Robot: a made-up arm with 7 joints. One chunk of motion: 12 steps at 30 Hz.
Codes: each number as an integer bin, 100 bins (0 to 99) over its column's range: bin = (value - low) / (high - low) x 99, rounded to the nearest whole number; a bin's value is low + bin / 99 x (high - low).
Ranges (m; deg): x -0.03..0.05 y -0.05..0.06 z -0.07..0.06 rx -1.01..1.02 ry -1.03..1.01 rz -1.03..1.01
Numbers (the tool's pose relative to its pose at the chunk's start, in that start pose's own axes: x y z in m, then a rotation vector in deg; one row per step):
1: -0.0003 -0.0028 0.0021 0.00 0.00 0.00
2: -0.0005 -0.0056 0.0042 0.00 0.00 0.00
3: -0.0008 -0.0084 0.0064 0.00 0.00 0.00
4: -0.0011 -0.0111 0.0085 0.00 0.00 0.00
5: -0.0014 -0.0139 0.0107 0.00 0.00 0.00
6: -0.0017 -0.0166 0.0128 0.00 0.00 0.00
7: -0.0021 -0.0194 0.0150 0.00 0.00 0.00
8: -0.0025 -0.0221 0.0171 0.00 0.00 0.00
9: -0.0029 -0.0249 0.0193 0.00 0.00 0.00
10: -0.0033 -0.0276 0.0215 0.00 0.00 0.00
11: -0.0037 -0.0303 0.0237 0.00 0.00 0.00
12: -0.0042 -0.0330 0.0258 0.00 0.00 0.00
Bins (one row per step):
1: 37 42 55 49 50 50
2: 37 40 57 49 50 50
3: 36 37 58 49 50 50
4: 36 35 60 49 50 50
5: 35 32 61 49 50 50
6: 35 30 63 49 50 50
7: 35 28 65 49 50 50
8: 34 25 66 49 50 50
9: 34 23 68 49 50 50
10: 33 20 70 49 50 50
11: 33 18 71 49 50 50
12: 32 15 73 49 50 50

